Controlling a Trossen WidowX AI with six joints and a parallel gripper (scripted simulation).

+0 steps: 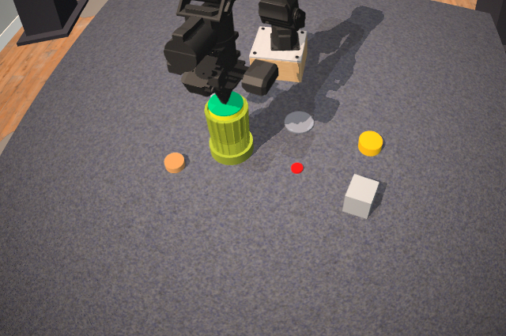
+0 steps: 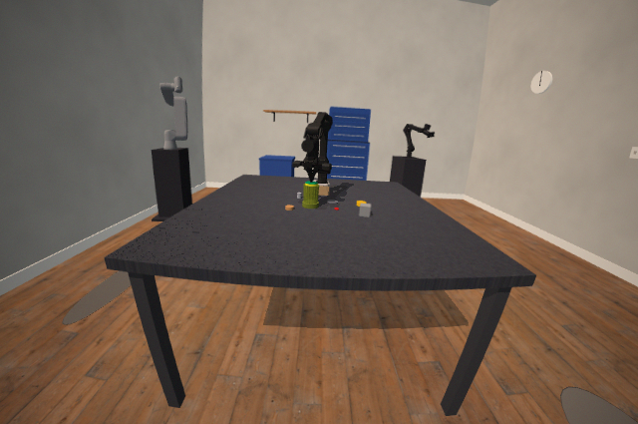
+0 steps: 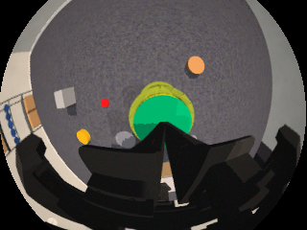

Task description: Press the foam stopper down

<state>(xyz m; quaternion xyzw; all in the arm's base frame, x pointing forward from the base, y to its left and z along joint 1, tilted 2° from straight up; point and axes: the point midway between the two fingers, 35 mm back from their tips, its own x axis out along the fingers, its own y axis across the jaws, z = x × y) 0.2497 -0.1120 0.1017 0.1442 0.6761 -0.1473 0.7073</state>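
Now: the green foam stopper 50 mm below my hand. Also, from my hand: red dot (60 mm ahead, 120 mm to the left, 160 mm below); then grey disc (60 mm behind, 130 mm to the left, 160 mm below); then orange disc (40 mm ahead, 110 mm to the right, 150 mm below).
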